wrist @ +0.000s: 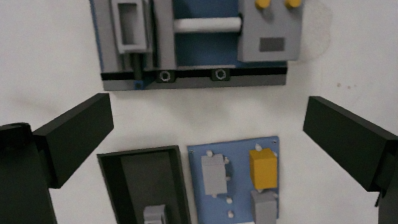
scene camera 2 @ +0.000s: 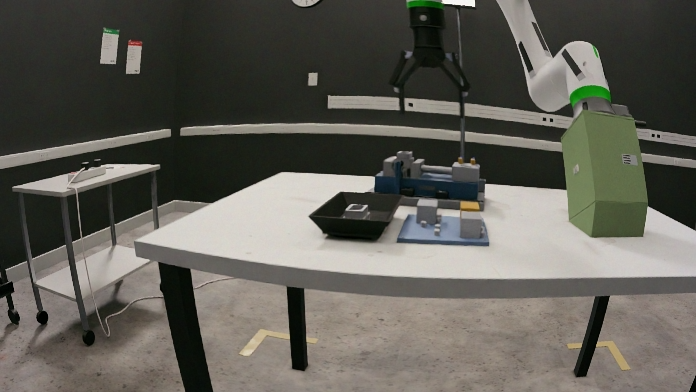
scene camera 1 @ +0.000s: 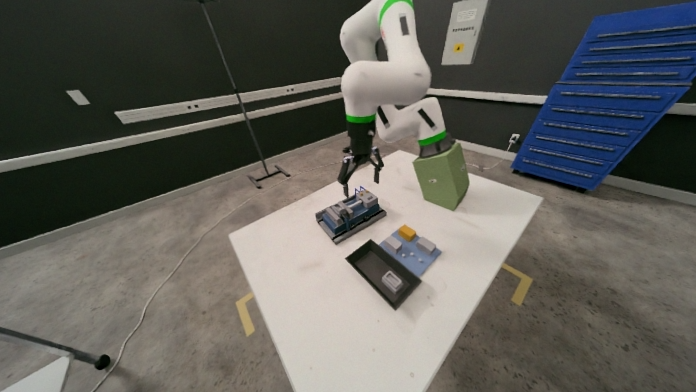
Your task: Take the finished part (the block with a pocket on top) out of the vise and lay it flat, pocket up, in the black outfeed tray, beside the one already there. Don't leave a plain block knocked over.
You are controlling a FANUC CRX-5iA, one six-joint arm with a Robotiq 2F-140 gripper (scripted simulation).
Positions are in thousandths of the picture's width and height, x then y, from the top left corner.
Scene:
my gripper: wrist 526, 502; scene camera 2 620, 295; scene camera 1 518, 483

